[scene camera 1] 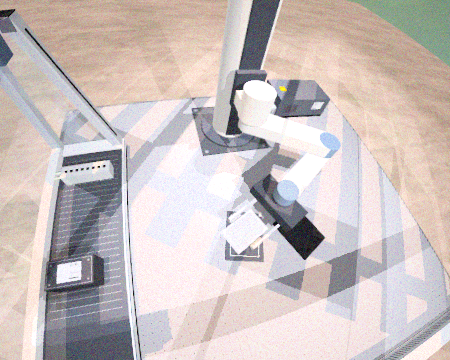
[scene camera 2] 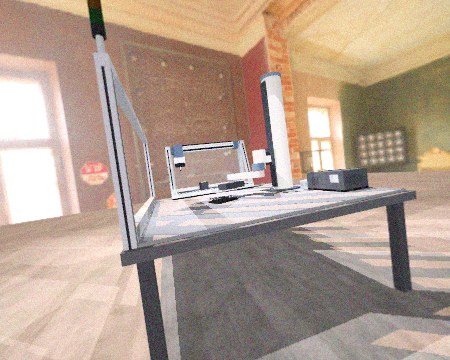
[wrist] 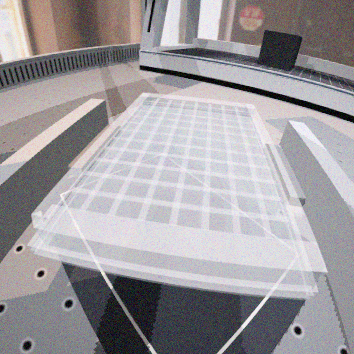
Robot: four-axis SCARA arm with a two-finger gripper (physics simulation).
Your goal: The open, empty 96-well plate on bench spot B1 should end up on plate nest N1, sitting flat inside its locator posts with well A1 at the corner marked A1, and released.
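Note:
The clear white 96-well plate is level between the fingers, turned at an angle to the dark bench spot B1 and above it; the spot's white outline shows through it. My gripper is shut on the plate, one finger along each long side. A black slab, apparently plate nest N1, lies beside the spot, partly covered by the gripper body in scene camera 1. Its posts and corner mark A1 cannot be made out. The A1 marking on the plate is unreadable.
The long framed deck at the left carries a pale block with holes and a dark box. A dark grey box stands near the arm's column.

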